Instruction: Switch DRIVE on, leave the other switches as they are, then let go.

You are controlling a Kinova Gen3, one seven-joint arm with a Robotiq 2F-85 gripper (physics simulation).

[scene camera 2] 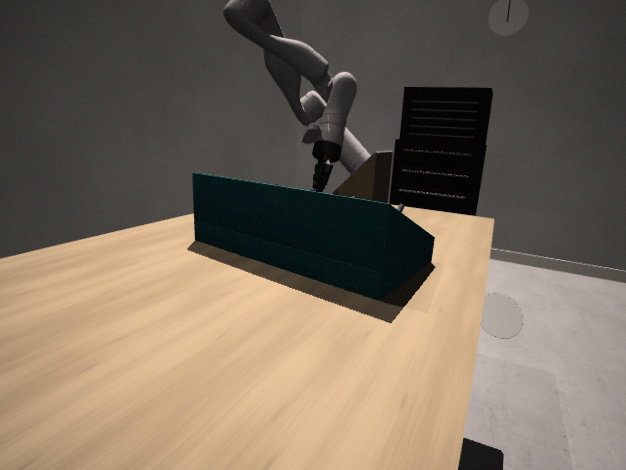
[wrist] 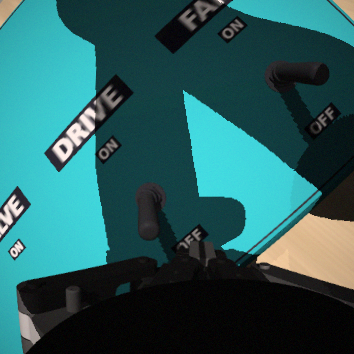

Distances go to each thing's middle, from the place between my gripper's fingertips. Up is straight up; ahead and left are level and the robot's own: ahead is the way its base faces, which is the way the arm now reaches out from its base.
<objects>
Right now the teal switch panel [wrist: 188, 107] is 130 mm ahead of my hand, 50 mm to the left of it and 10 mm below it.
</objects>
